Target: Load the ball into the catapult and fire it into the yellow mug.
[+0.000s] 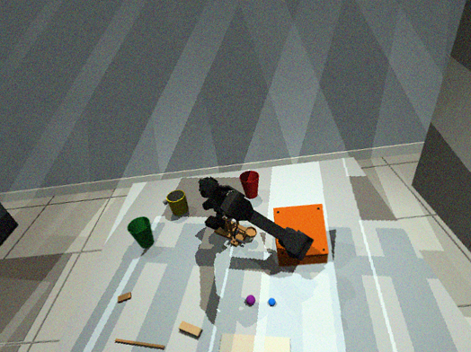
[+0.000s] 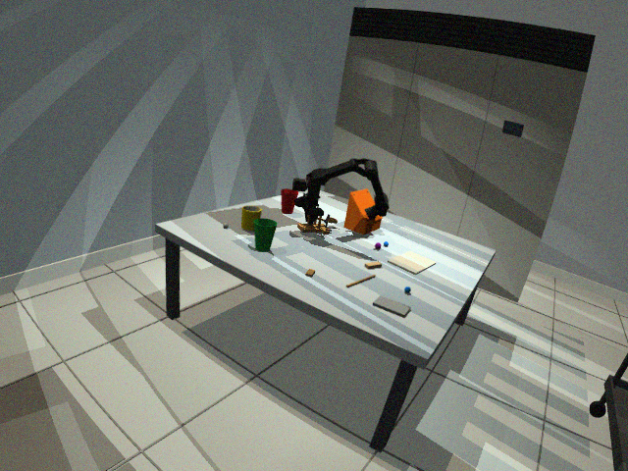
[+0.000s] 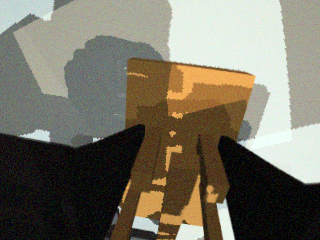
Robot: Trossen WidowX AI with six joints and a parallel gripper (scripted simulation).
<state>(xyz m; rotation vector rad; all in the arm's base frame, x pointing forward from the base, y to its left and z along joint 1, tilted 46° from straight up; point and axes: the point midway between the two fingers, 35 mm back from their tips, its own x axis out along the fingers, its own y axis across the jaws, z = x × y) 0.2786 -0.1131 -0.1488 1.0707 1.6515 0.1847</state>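
Now: gripper tip 90 mm past the purple ball, 350 mm to the right of it and 20 mm above it. Round my gripper tip: yellow mug (240 mm ahead, 160 mm to the right); then wooden catapult (50 mm behind, 50 mm to the left, 20 mm above); then red cup (120 mm behind, 230 mm to the right).
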